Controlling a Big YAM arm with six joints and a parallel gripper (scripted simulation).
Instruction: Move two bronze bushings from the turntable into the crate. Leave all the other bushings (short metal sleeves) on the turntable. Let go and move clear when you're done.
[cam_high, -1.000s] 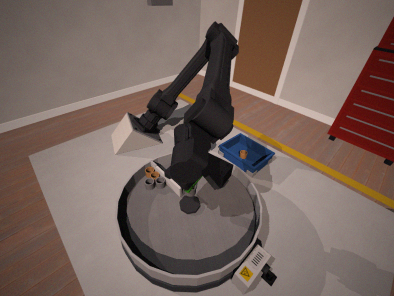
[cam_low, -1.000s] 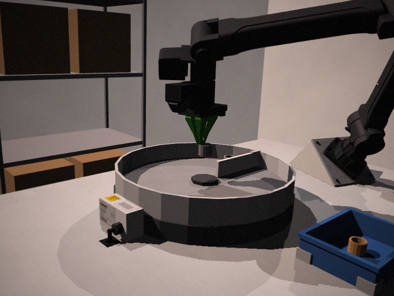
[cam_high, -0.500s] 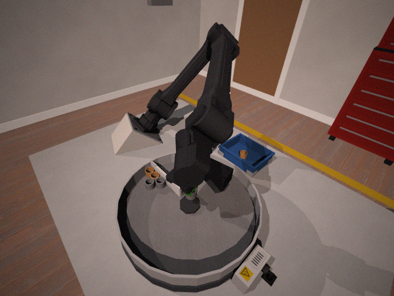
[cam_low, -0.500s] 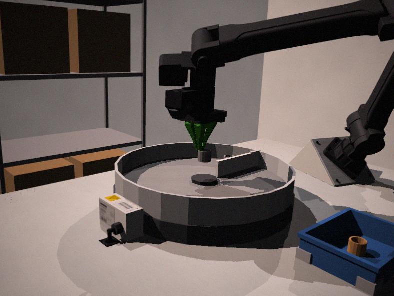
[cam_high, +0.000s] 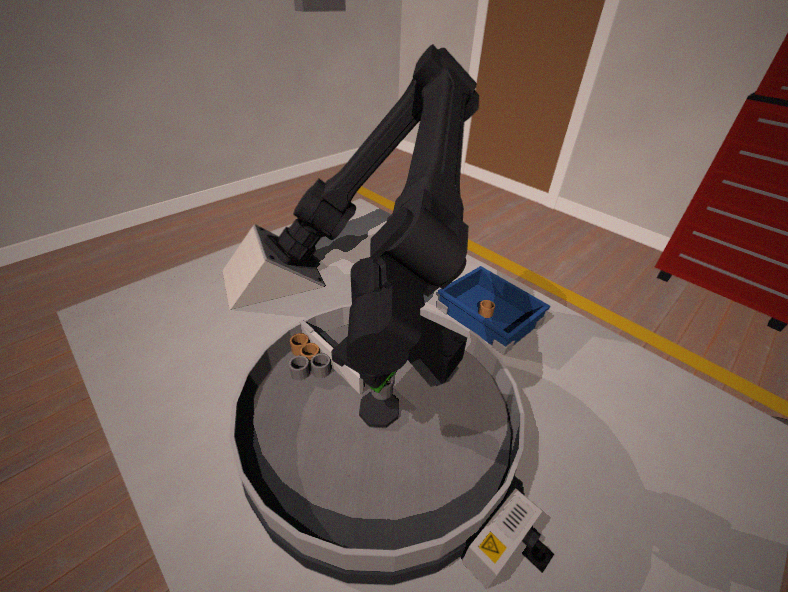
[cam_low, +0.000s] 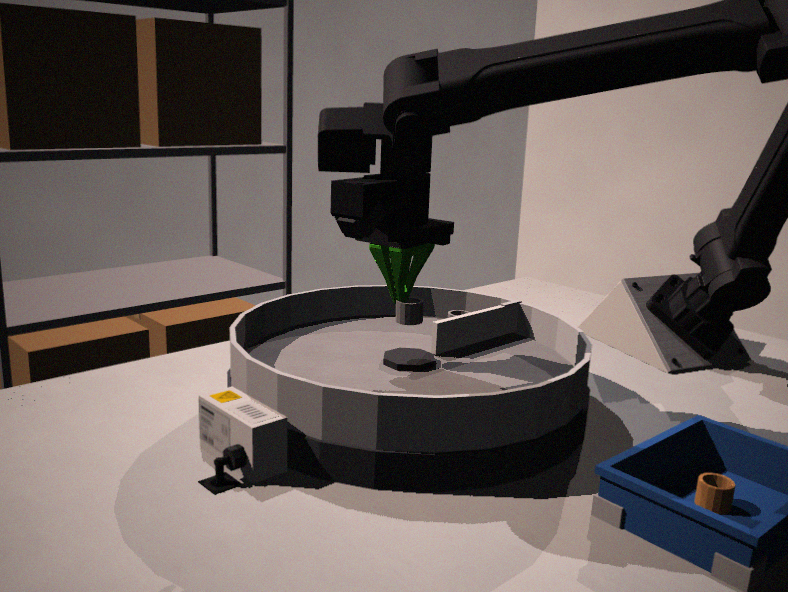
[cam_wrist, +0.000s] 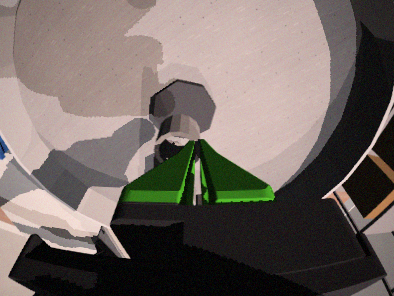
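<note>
Now: hand 1 cm past the turntable, 1 cm to the right of it and 8 cm above it. Also, from my hand: blue crate: 2 cm behind, 38 cm to the left, 11 cm below.
</note>
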